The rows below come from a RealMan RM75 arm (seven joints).
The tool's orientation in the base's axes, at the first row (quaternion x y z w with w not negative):
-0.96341, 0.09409, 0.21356, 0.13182
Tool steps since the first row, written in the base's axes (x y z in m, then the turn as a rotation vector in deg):
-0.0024, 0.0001, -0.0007, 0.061, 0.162, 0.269
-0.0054, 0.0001, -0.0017, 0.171, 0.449, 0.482
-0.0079, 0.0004, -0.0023, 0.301, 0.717, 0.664
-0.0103, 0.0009, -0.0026, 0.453, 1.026, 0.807
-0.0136, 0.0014, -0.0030, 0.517, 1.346, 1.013
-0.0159, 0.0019, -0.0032, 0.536, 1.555, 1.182
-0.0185, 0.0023, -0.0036, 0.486, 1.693, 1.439
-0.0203, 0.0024, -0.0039, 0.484, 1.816, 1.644
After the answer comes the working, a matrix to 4 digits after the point.
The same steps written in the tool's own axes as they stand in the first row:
-0.0018, 0.0006, 0.0016, -0.083, -0.226, -0.211
-0.0041, 0.0016, 0.0036, -0.114, -0.569, -0.355
-0.0061, 0.0020, 0.0052, -0.111, -0.893, -0.486
-0.0082, 0.0022, 0.0065, -0.077, -1.252, -0.579
-0.0110, 0.0025, 0.0083, -0.150, -1.615, -0.689
-0.0130, 0.0027, 0.0095, -0.232, -1.853, -0.783
-0.0152, 0.0030, 0.0110, -0.406, -2.027, -0.948
-0.0167, 0.0034, 0.0120, -0.513, -2.187, -1.090

The tool's axes in the first row as the columns of a matrix, in the base's axes (rounded; the answer above uses it unrounded):
0.8911, -0.2376, -0.3867
-0.1250, -0.9475, 0.2942
-0.4363, -0.2138, -0.8740

